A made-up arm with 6 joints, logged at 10 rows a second.
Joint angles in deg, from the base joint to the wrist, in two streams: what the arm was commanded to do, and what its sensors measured. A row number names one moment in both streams.
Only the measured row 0 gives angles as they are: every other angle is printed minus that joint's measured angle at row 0.
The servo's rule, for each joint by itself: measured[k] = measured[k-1] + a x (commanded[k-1-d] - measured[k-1]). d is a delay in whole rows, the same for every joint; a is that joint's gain. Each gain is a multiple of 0.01, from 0.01 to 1. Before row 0 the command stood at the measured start. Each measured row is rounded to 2 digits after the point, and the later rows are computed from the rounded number. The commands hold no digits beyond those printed.
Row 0, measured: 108.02, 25.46, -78.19, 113.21, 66.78, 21.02
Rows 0 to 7, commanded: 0.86, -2.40, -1.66, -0.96, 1.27, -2.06; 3.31, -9.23, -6.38, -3.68, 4.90, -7.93; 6.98, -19.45, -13.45, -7.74, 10.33, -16.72; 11.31, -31.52, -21.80, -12.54, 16.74, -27.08; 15.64, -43.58, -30.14, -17.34, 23.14, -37.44; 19.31, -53.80, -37.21, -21.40, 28.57, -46.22; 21.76, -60.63, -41.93, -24.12, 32.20, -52.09; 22.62, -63.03, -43.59, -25.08, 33.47, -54.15
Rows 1 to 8, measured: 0.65, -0.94, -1.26, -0.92, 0.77, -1.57; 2.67, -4.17, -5.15, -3.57, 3.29, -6.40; 5.95, -10.13, -11.46, -7.57, 7.58, -14.24; 10.02, -18.47, -19.32, -12.34, 13.17, -24.00; 14.29, -28.26, -27.54, -17.14, 19.25, -34.21; 18.11, -38.22, -34.89, -21.23, 24.94, -43.34; 20.88, -46.96, -40.24, -24.00, 29.37, -49.99; 22.20, -53.23, -42.79, -25.04, 31.87, -53.15
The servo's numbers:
d 0
a 0.76 0.39 0.76 0.96 0.61 0.76

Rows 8 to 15, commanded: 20.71, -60.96, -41.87, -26.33, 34.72, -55.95; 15.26, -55.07, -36.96, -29.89, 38.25, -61.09; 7.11, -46.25, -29.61, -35.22, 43.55, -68.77; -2.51, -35.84, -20.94, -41.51, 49.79, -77.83; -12.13, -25.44, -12.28, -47.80, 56.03, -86.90; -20.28, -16.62, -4.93, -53.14, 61.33, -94.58; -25.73, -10.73, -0.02, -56.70, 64.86, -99.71; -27.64, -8.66, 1.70, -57.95, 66.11, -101.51
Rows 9 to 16, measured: 21.07, -56.24, -42.09, -26.28, 33.61, -55.28; 16.65, -55.78, -38.19, -29.75, 36.44, -59.70; 9.40, -52.06, -31.67, -35.00, 40.78, -66.59; 0.35, -45.73, -23.52, -41.25, 46.28, -75.13; -9.13, -37.82, -14.98, -47.54, 52.23, -84.08; -17.60, -29.55, -7.34, -52.92, 57.78, -92.06; -23.78, -22.21, -1.78, -56.55, 62.10, -97.87; -26.71, -16.93, 0.86, -57.89, 64.55, -100.64
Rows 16 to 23, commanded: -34.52, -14.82, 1.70, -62.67, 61.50, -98.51; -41.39, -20.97, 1.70, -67.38, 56.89, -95.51; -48.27, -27.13, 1.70, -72.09, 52.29, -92.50; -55.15, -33.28, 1.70, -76.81, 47.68, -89.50; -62.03, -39.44, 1.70, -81.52, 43.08, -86.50; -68.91, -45.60, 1.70, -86.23, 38.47, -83.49; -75.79, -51.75, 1.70, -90.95, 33.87, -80.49; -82.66, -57.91, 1.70, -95.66, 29.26, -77.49
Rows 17 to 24, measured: -32.65, -16.11, 1.50, -62.48, 62.69, -99.02; -39.29, -18.01, 1.65, -67.18, 59.15, -96.35; -46.11, -21.57, 1.69, -71.89, 54.97, -93.42; -52.98, -26.14, 1.70, -76.61, 50.52, -90.44; -59.86, -31.33, 1.70, -81.32, 45.98, -87.45; -66.74, -36.90, 1.70, -86.03, 41.40, -84.44; -73.62, -42.69, 1.70, -90.75, 36.81, -81.44; -80.49, -48.63, 1.70, -95.46, 32.20, -78.44
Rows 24 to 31, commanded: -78.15, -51.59, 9.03, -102.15, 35.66, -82.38; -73.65, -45.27, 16.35, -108.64, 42.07, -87.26; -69.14, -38.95, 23.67, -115.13, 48.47, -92.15; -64.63, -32.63, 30.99, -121.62, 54.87, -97.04; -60.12, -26.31, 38.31, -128.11, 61.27, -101.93; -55.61, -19.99, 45.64, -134.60, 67.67, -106.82; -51.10, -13.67, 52.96, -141.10, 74.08, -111.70; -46.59, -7.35, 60.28, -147.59, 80.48, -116.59
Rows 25 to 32, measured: -78.71, -49.78, 7.27, -101.88, 34.31, -81.43; -74.86, -48.02, 14.17, -108.37, 39.04, -85.86; -70.51, -44.48, 21.39, -114.86, 44.79, -90.64; -66.04, -39.86, 28.69, -121.35, 50.94, -95.50; -61.54, -34.58, 36.00, -127.84, 57.24, -100.39; -57.03, -28.89, 43.33, -134.33, 63.60, -105.28; -52.52, -22.95, 50.65, -140.83, 69.99, -110.16; -48.01, -16.87, 57.97, -147.32, 76.39, -115.05
